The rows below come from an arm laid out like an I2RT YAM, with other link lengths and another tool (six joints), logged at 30 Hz.
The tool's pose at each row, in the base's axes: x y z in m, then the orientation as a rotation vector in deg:
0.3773, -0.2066, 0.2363, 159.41, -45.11, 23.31
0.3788, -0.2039, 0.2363, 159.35, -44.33, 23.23
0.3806, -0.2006, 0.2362, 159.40, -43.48, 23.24
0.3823, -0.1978, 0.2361, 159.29, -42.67, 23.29
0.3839, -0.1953, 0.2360, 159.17, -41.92, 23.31
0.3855, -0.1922, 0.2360, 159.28, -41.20, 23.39
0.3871, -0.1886, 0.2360, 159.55, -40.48, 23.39
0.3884, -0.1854, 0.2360, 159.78, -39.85, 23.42
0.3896, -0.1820, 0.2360, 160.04, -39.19, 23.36
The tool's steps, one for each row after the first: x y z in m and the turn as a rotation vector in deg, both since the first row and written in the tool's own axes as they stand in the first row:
-0.0001, -0.0031, -0.0005, -0.19, 0.08, -0.53
-0.0002, -0.0068, -0.0009, -0.26, 0.19, -1.11
-0.0002, -0.0100, -0.0013, -0.45, 0.37, -1.66
-0.0001, -0.0130, -0.0016, -0.65, 0.53, -2.16
-0.0003, -0.0164, -0.0021, -0.62, 0.64, -2.65
-0.0007, -0.0203, -0.0028, -0.45, 0.65, -3.15
-0.0011, -0.0237, -0.0035, -0.31, 0.68, -3.59
-0.0018, -0.0271, -0.0042, -0.16, 0.64, -4.06

